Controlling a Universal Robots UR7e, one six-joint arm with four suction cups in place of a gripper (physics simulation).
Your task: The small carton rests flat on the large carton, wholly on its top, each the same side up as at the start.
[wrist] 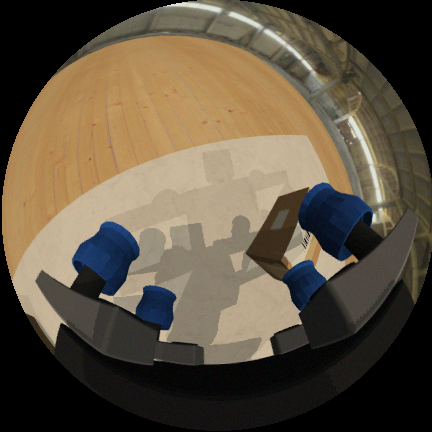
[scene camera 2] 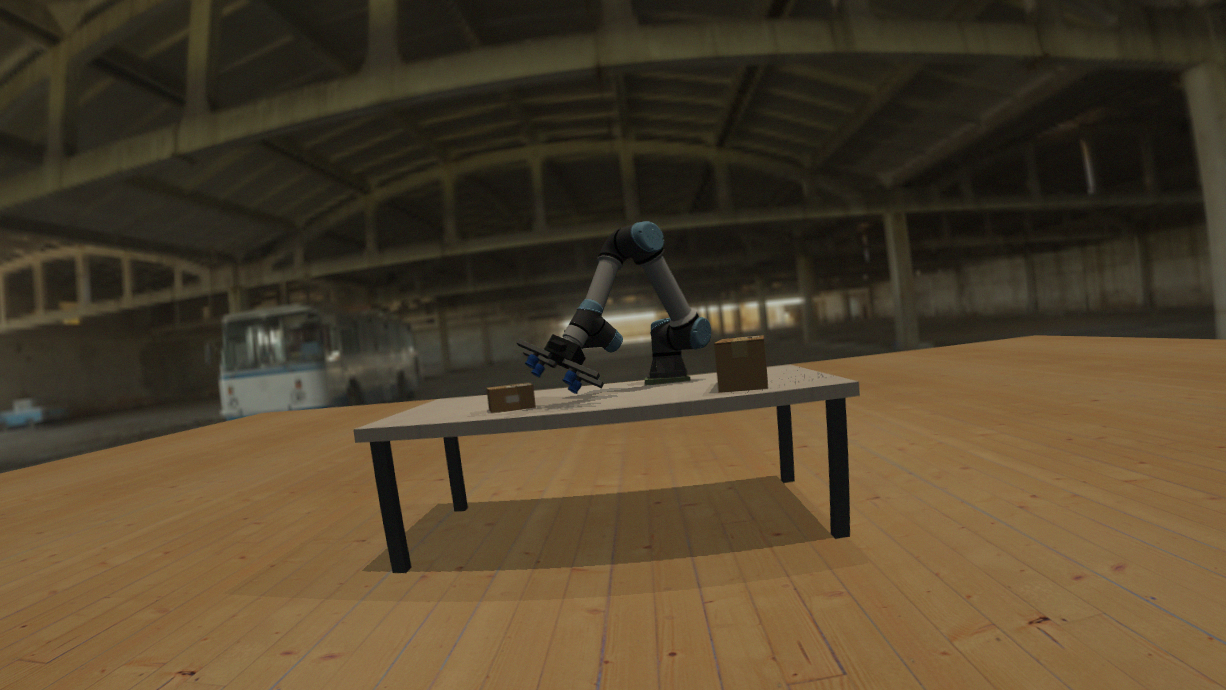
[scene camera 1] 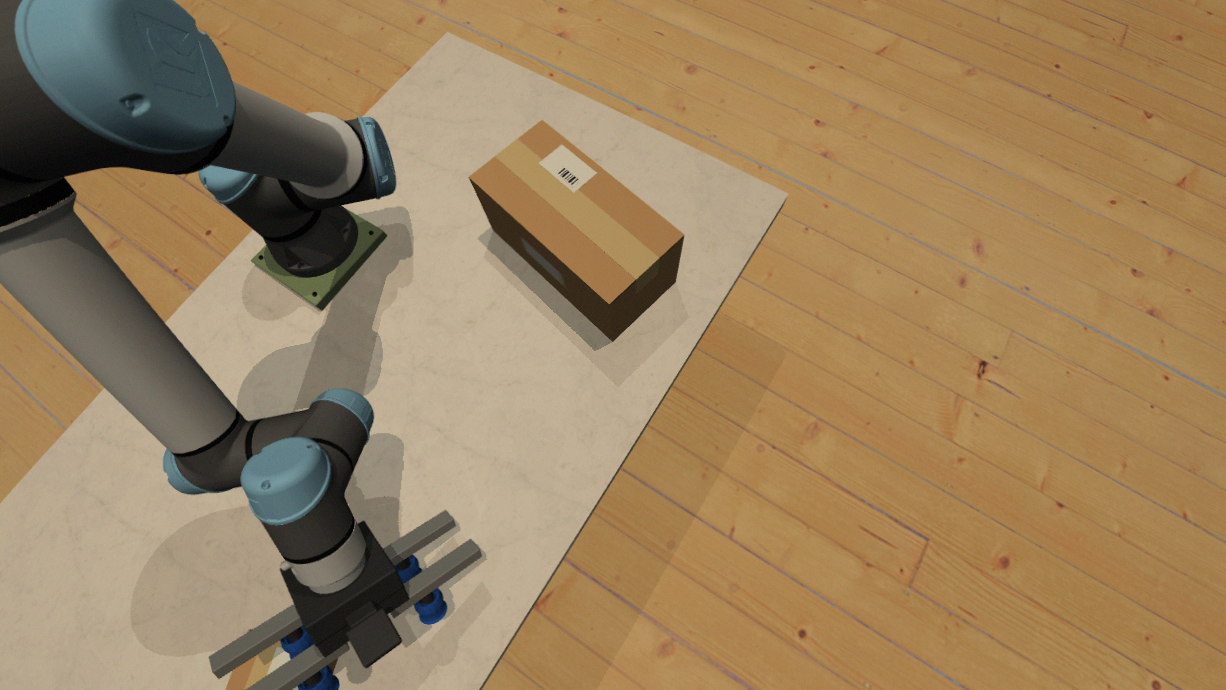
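Seen in the pictures: end effector, tool point: (wrist: 223, 267) (scene camera 2: 551, 378); arm's base, origin of the base link: (scene camera 2: 668, 376) (scene camera 1: 317, 241).
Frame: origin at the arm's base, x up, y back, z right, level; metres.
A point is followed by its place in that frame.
Note:
The small carton (scene camera 2: 497, 400) @(y -0.623, x 0.022, z 0.456 m) (wrist: 269, 240) @(y -0.574, x 0.023, z 0.376 m) stands flat on the table; in scene camera 1 a strip of this carton (scene camera 1: 245, 672) @(y -0.516, x 0.059, z 0.433 m) shows at the bottom edge, mostly behind the gripper. The large carton (scene camera 1: 576, 224) @(y -0.395, x 0.137, z -0.294 m) (scene camera 2: 741, 366) @(y -0.520, x 0.059, z -0.314 m) stands flat on the same table, near the arm's base, its taped and labelled top bare. The two cartons are well apart. My gripper (scene camera 1: 362, 623) @(y -0.595, x 0.078, z 0.274 m) (scene camera 2: 553, 372) @(y -0.595, x 0.078, z 0.274 m) (wrist: 225, 267) @(y -0.595, x 0.078, z 0.274 m), four blue suction cups on grey bars, is open and holds nothing. It hangs tilted above the table, between the cartons and nearer the small one. Two cups partly hide the small carton in the wrist view.
The pale table (scene camera 1: 480, 411) @(y -0.450, x -0.016, z -0.005 m) (scene camera 2: 600, 416) @(y -0.709, x -0.035, z 0.092 m) (wrist: 292, 147) @(y -0.773, x -0.016, z 0.644 m) carries both cartons and the arm's green base plate (scene camera 1: 320, 295) @(y -0.101, x 0.006, z 0.058 m). The large carton stands near one long edge of the table. The wooden floor (scene camera 1: 943, 342) (scene camera 2: 617, 634) (wrist: 135, 100) lies beyond the edges.

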